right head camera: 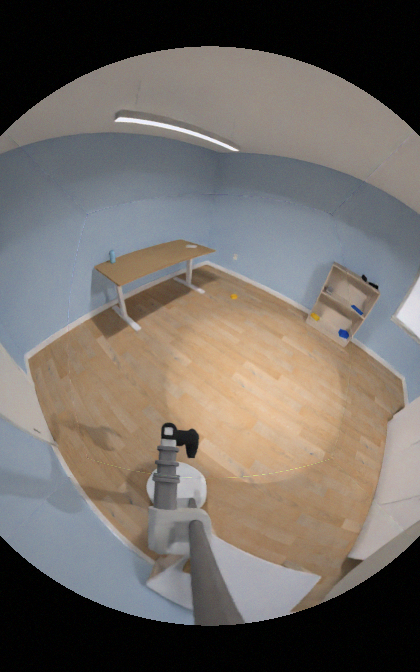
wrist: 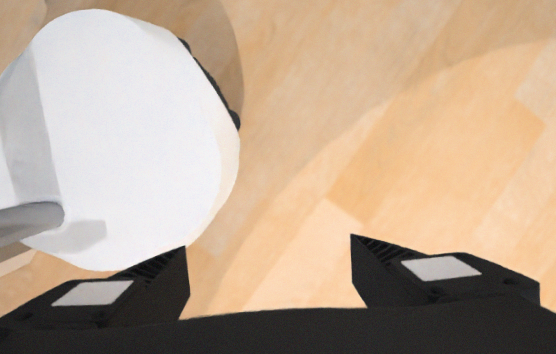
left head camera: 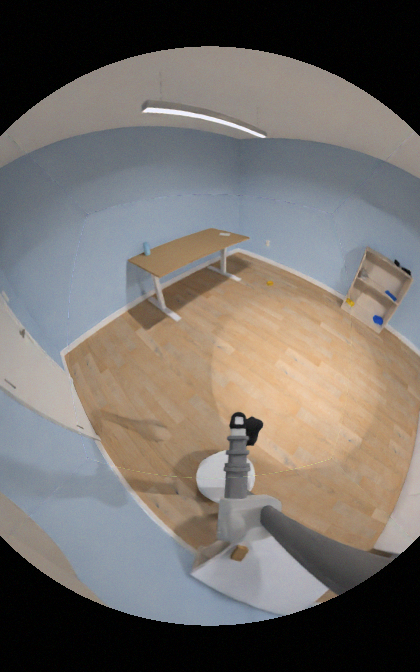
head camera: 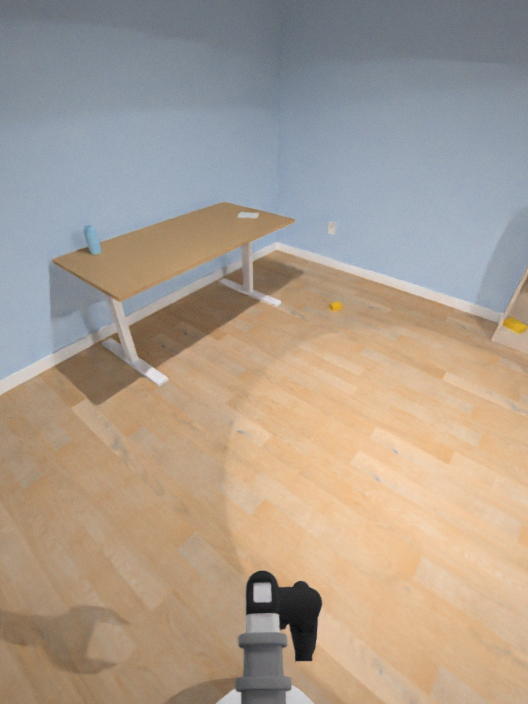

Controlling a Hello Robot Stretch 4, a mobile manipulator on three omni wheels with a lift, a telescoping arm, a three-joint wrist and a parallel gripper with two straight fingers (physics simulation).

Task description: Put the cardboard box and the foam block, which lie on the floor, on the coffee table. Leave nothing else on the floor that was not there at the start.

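Places are measured from the robot's base along level axes (x ahead, y left, z up), in centimetres.
Pixels of known places: gripper, fingertip midpoint: [wrist: 269,264].
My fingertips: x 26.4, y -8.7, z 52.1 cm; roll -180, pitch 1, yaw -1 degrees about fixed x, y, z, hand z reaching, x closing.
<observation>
Behind a point stands the place of what it marks.
The brown cardboard box [left head camera: 239,552] [right head camera: 187,566] lies on the white coffee table [left head camera: 290,582] [right head camera: 265,580], behind the arm; in the right head view the arm hides most of the box. A small yellow block [head camera: 335,305] @[x 254.1, y -65.0, z 1.7 cm] [left head camera: 270,283] [right head camera: 234,296], which looks like the foam block, lies on the floor near the far wall, right of the desk. My gripper [head camera: 304,658] [left head camera: 251,443] [right head camera: 192,455] [wrist: 269,264] @[x 26.4, y -8.7, z 52.1 cm] is open and empty, high above the floor beside my white base [wrist: 130,135] @[x 6.2, y 0.8, z 18.7 cm], far from the yellow block.
A desk [head camera: 176,244] @[x 221.3, y 53.3, z 69.2 cm] [left head camera: 185,250] [right head camera: 152,260] with a blue bottle [head camera: 92,239] @[x 208.0, y 100.8, z 78.8 cm] stands at the left wall. A shelf unit [left head camera: 356,272] [right head camera: 322,287] holding yellow and blue things stands at the right. A white cabinet [right head camera: 390,480] stands at the right edge.
</observation>
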